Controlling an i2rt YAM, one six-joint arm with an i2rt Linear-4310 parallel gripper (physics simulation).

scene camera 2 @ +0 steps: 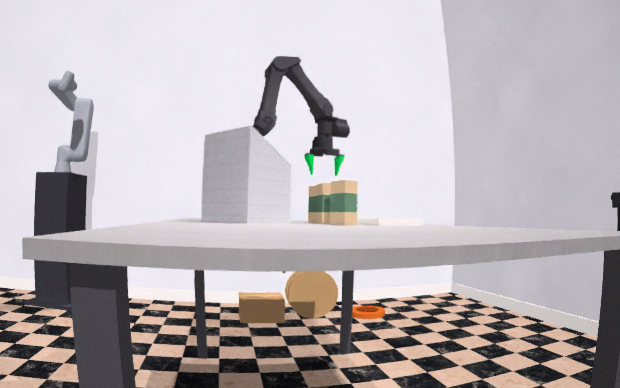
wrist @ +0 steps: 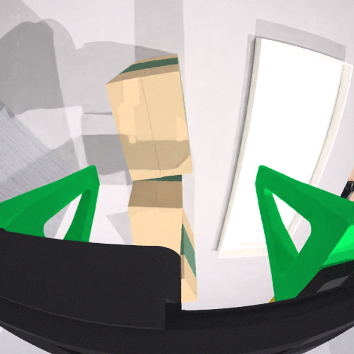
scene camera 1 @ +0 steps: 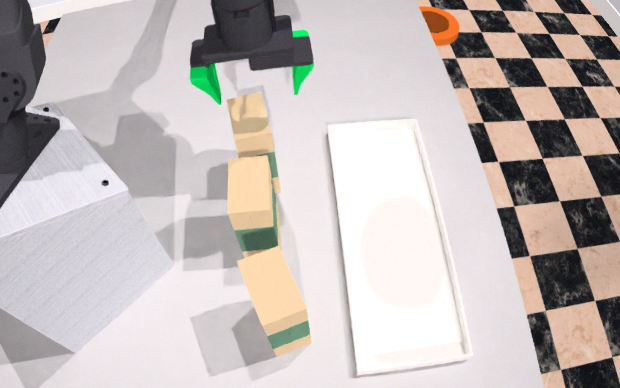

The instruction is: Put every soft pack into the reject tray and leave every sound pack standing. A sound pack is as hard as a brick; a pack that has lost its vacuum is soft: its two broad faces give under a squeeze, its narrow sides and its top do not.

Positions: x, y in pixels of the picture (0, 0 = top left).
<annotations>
pack: scene camera 2; wrist 187, 251; scene camera 1
same spot on pack: [scene camera 2: 343, 196] = [scene camera 1: 268, 338]
</annotations>
